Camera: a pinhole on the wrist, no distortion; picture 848 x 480 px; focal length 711.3 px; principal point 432.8 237.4 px. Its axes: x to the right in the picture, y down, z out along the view. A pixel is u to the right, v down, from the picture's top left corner.
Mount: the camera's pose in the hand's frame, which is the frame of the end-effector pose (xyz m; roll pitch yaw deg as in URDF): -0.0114 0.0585 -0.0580 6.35 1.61 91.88
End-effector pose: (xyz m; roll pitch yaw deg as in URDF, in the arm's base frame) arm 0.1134 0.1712 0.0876 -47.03 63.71 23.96
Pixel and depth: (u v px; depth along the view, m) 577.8 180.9 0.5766
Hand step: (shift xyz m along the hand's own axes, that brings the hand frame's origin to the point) 0.0935 0.1955 0.5065
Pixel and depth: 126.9 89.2 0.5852
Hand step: 0.1821 -0.1709 0.5170
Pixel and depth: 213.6 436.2 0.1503
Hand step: -0.0351 0.0157 0.0973
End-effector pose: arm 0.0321 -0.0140 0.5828 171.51 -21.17 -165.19
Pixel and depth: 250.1 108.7 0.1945
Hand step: 0.0465 0.0158 0.1327
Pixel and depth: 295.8 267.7 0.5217
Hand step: 0.0270 -0.0261 0.4656
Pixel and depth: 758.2 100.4 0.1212
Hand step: 0.0233 0.1184 0.0583
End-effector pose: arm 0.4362 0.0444 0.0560 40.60 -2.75 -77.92
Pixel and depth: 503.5 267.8 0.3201
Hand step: 0.0091 0.1000 0.2606
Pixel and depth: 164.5 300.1 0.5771
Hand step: 0.0085 -0.1423 0.5271
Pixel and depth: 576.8 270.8 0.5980
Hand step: 0.0223 0.1975 0.5358
